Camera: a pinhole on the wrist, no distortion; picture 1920 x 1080 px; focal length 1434.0 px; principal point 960.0 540.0 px. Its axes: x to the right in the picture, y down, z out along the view. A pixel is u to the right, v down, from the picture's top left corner.
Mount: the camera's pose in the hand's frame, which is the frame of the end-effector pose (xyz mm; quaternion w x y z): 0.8 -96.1 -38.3 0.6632 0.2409 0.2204 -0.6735
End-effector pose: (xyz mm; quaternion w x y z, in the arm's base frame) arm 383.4 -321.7 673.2 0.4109 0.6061 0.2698 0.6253
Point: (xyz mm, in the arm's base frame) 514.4 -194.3 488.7
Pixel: 1265.5 715.9
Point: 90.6 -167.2 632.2
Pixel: behind the camera
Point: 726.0 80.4 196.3
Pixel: 1732.9 867.5
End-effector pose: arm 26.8 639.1 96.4 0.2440 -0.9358 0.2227 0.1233
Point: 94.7 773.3 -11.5
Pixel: outside the picture
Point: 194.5 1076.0 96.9
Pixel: 1355.6 548.1
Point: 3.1 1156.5 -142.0
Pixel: 540.0 244.8
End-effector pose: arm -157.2 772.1 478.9 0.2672 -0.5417 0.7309 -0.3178
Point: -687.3 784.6 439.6
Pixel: behind the camera
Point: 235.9 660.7 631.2
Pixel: 1243.8 560.3
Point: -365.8 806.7 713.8
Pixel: behind the camera
